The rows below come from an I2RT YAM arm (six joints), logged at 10 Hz.
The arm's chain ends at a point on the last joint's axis. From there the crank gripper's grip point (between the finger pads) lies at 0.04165 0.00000 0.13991 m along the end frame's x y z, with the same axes.
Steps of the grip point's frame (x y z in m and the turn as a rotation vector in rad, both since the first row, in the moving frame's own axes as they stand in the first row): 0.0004 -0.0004 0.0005 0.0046 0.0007 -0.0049; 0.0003 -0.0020 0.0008 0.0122 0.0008 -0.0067; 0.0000 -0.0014 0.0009 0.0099 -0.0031 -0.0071; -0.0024 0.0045 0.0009 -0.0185 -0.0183 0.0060; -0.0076 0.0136 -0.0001 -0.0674 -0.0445 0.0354
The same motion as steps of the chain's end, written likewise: 0.0003 0.0004 0.0005 0.0046 0.0007 -0.0049; 0.0002 0.0000 0.0008 0.0122 0.0008 -0.0067; 0.0004 0.0003 0.0008 0.0099 -0.0031 -0.0071; 0.0002 0.0017 0.0002 -0.0185 -0.0183 0.0060; -0.0011 0.0028 -0.0014 -0.0674 -0.0445 0.0354
